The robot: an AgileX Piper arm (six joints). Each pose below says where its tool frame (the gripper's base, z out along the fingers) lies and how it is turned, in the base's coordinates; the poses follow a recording.
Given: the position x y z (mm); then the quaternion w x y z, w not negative.
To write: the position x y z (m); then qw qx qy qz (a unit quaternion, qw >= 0). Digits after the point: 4 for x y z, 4 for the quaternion.
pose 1, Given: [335.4, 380.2, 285.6, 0.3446, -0.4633, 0.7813, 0.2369]
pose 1, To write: [0.3354, 0.3802, 0.2856, 0.3446, -0.4633, 0.7813, 0.2369]
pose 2, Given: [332.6, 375.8, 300.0, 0.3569, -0.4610, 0.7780, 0.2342]
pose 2, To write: [0.3326, 0.3758, 0.3000, 0.3569, -0.4610, 0.7780, 0.2342]
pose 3, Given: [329.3, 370.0, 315.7, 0.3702, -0.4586, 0.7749, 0.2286]
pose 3, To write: [0.3293, 0.3700, 0.3157, 0.3702, -0.4586, 0.7749, 0.2286]
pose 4, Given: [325.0, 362.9, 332.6, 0.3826, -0.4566, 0.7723, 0.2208]
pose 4, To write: [0.3250, 0.3629, 0.3326, 0.3826, -0.4566, 0.7723, 0.2208]
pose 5, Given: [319.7, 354.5, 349.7, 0.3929, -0.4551, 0.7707, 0.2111]
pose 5, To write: [0.3197, 0.3545, 0.3497, 0.3929, -0.4551, 0.7707, 0.2111]
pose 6, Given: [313.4, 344.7, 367.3, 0.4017, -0.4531, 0.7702, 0.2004]
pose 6, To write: [0.3134, 0.3447, 0.3673, 0.4017, -0.4531, 0.7702, 0.2004]
